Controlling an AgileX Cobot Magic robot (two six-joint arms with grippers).
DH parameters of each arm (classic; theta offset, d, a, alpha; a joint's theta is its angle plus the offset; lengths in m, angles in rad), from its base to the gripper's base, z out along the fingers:
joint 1: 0 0.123 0 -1.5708
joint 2: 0.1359 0 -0.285 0
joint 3: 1.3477 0 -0.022 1.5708
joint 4: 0 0.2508 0 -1.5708
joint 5: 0 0 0.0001 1.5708
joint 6: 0 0.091 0 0
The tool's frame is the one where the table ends.
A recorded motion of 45 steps. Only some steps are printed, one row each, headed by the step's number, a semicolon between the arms.
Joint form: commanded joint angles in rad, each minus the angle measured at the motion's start. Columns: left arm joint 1, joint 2, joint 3, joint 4, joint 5, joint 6; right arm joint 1, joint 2, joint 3, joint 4, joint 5, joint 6.
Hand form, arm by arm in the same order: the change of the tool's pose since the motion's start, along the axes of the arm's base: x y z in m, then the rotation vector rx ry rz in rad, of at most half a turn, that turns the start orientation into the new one. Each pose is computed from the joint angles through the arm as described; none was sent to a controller.
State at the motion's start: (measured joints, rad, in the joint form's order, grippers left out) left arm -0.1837 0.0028 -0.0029 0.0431 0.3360 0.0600; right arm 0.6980 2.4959 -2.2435 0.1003 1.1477 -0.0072
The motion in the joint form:
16: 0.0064 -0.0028 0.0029 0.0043 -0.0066 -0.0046; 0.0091 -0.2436 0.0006 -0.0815 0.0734 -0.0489
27: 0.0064 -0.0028 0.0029 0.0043 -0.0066 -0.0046; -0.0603 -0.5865 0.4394 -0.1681 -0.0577 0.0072
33: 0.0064 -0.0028 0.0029 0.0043 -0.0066 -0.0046; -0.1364 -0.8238 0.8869 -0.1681 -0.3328 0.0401
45: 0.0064 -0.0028 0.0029 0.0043 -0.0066 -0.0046; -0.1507 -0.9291 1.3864 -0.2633 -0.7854 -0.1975
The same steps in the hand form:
16: 0.0001 0.0004 -0.0002 -0.0013 -0.0064 0.0076; -0.0209 -0.0204 0.1216 0.0367 -0.1945 0.0631
27: 0.0001 0.0004 -0.0002 -0.0013 -0.0064 0.0076; -0.0531 -0.0957 0.1577 -0.0031 -0.2628 -0.0522
33: 0.0001 0.0004 -0.0002 -0.0013 -0.0064 0.0076; -0.0865 -0.1535 0.1312 0.0386 -0.3056 -0.1453
45: 0.0001 0.0004 -0.0002 -0.0013 -0.0064 0.0076; -0.1325 -0.1885 0.0467 -0.0472 -0.4419 0.1494

